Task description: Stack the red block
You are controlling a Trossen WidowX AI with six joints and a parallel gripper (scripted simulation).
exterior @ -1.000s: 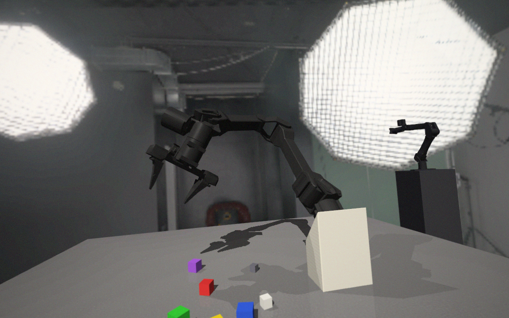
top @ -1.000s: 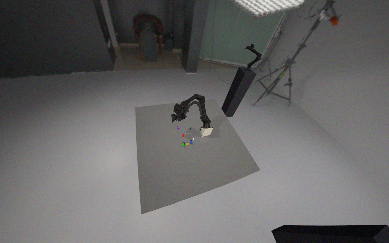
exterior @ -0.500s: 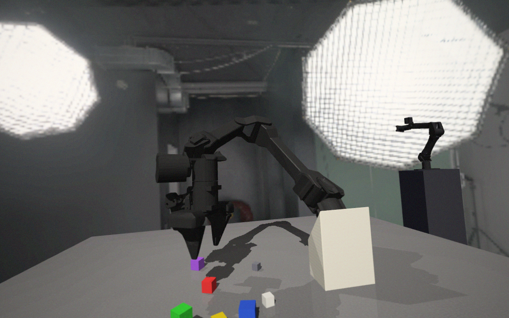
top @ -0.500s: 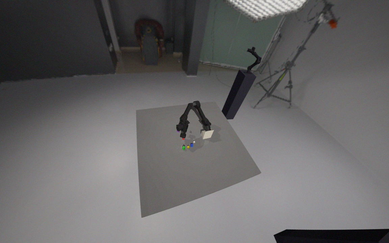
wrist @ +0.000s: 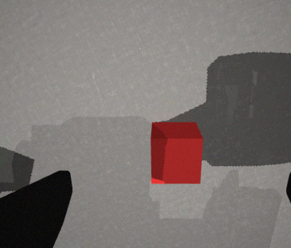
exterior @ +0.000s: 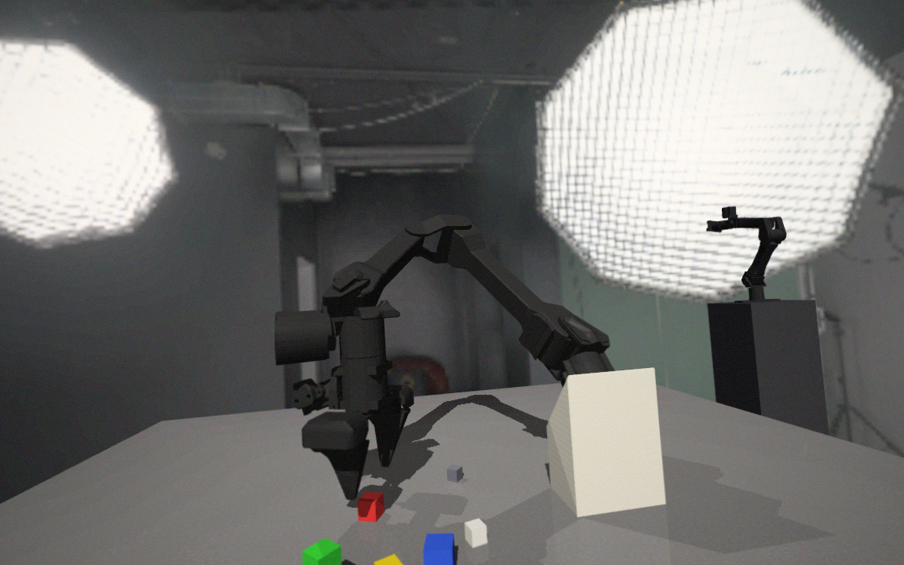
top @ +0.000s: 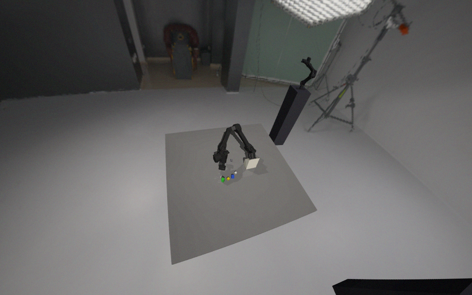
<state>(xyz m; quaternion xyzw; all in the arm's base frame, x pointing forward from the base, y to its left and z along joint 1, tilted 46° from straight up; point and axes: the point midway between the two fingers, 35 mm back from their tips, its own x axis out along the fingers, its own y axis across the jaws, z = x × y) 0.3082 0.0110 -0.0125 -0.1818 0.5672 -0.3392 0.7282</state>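
Now: the red block 3 cm below my gripper tip. From my gripper tip the other things lie so: grey block 11 cm behind, 9 cm to the right, 3 cm below; purple block 5 cm ahead, 12 cm to the right, 3 cm below; yellow block 4 cm behind, 13 cm to the left, 3 cm below.
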